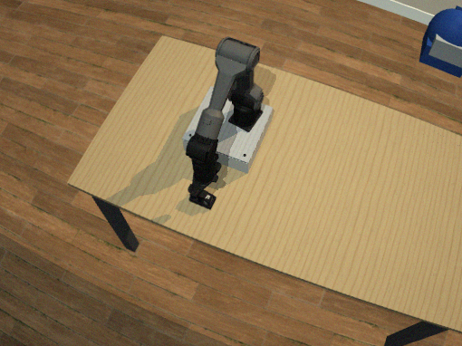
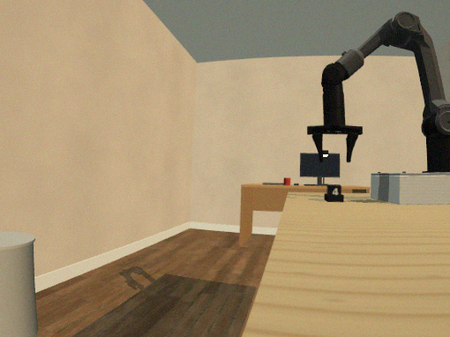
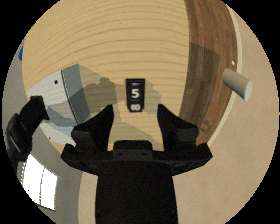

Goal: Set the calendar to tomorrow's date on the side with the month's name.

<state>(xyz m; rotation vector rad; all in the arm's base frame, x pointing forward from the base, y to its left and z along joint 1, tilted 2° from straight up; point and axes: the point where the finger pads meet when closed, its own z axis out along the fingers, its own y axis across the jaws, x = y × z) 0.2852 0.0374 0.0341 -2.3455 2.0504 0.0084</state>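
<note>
Now: the black calendar cube 80 mm below my hand. From my hand the other things lie so: calendar tray: 100 mm below, 20 mm to the right.
</note>
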